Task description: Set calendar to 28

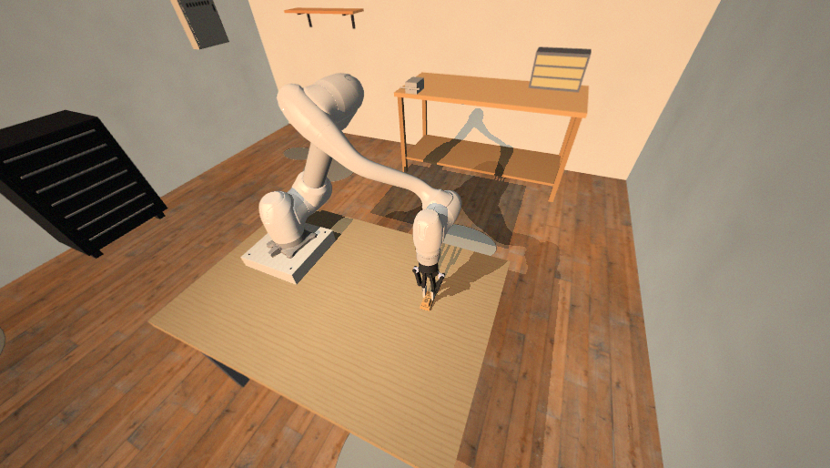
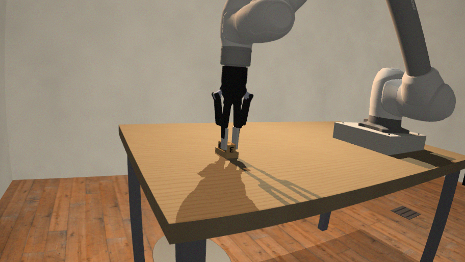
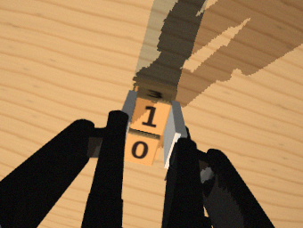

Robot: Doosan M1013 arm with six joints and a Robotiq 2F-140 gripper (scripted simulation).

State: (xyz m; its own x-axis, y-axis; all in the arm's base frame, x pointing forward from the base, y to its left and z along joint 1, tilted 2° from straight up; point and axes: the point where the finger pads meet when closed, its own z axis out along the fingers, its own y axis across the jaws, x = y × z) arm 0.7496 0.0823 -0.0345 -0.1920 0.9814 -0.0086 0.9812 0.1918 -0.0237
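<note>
Right now the wooden calendar tray is 50 mm below my hand and 20 mm to the right of it.
</note>
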